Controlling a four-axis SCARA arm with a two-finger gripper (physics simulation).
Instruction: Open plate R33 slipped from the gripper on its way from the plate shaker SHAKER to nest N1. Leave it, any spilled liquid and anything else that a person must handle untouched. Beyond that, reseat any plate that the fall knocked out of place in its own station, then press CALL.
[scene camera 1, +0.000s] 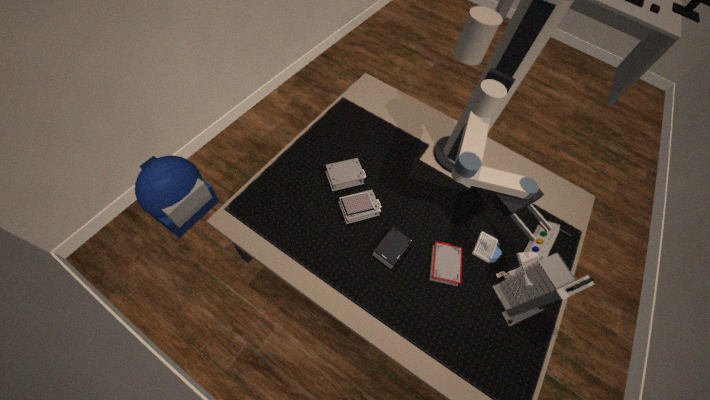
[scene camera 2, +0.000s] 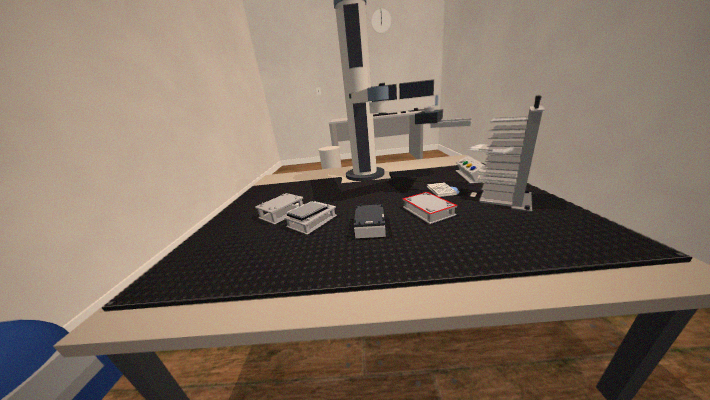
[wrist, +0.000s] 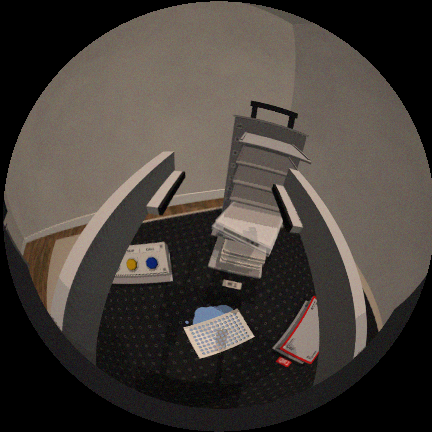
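Where they show: gripper, fingertip midpoint: (scene camera 1: 542, 235) (scene camera 2: 470, 121) (wrist: 230, 168); arm's base, origin of the base link: (scene camera 1: 455, 155) (scene camera 2: 365, 174).
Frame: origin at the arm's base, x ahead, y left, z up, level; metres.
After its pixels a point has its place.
Observation:
Open plate R33 (scene camera 1: 486, 246) {x 0.418, y 0.336, z 0.027 m} (scene camera 2: 442, 189) {x 0.436, y 0.333, z 0.027 m} (wrist: 219, 332) {x 0.420, y 0.338, z 0.020 m} lies on the mat, partly over a blue spill (scene camera 1: 496, 254) {x 0.418, y 0.393, z 0.013 m} (scene camera 2: 454, 190) (wrist: 210, 314) {x 0.419, y 0.387, z 0.014 m}. In the plate hotel (scene camera 2: 529, 155) {x 0.645, y 0.534, z 0.206 m} (wrist: 270, 131) {x 0.576, y 0.558, z 0.329 m}, a clear plate (scene camera 2: 487, 148) {x 0.530, y 0.458, z 0.216 m} (wrist: 250, 225) {x 0.488, y 0.450, z 0.217 m} sits askew and sticks out. The button panel (scene camera 2: 470, 172) {x 0.342, y 0.501, z 0.062 m} (wrist: 164, 260) {x 0.358, y 0.519, z 0.075 m} has green, yellow and blue buttons; the blue button (scene camera 1: 535, 249) {x 0.333, y 0.517, z 0.081 m} (scene camera 2: 473, 168) {x 0.338, y 0.515, z 0.079 m} (wrist: 151, 263) {x 0.329, y 0.514, z 0.081 m} has a blurred label that seems to read CALL. My gripper (scene camera 1: 542, 234) {x 0.434, y 0.432, z 0.308 m} (scene camera 2: 470, 121) {x 0.434, y 0.432, z 0.308 m} (wrist: 230, 168) {x 0.434, y 0.432, z 0.308 m} is shut to its narrow stand and empty, above the mat near the panel; a gap shows between its fingers.
A red-edged stand (scene camera 1: 446, 263) {x 0.615, y 0.213, z 0.052 m} (scene camera 2: 430, 202) {x 0.613, y 0.221, z 0.053 m} (wrist: 305, 332) {x 0.581, y 0.230, z 0.053 m} is beside R33. A dark-topped block (scene camera 1: 392, 246) {x 0.692, y -0.015, z 0.068 m} (scene camera 2: 369, 216) {x 0.707, y -0.016, z 0.068 m}, a stand with a plate (scene camera 1: 360, 205) {x 0.613, y -0.230, z 0.076 m} (scene camera 2: 310, 212) {x 0.646, y -0.228, z 0.075 m} and a grey stand (scene camera 1: 345, 172) {x 0.503, y -0.387, z 0.069 m} (scene camera 2: 280, 202) {x 0.505, y -0.384, z 0.069 m} are farther left. A small label (wrist: 232, 284) {x 0.497, y 0.442, z 0.015 m} lies before the hotel.

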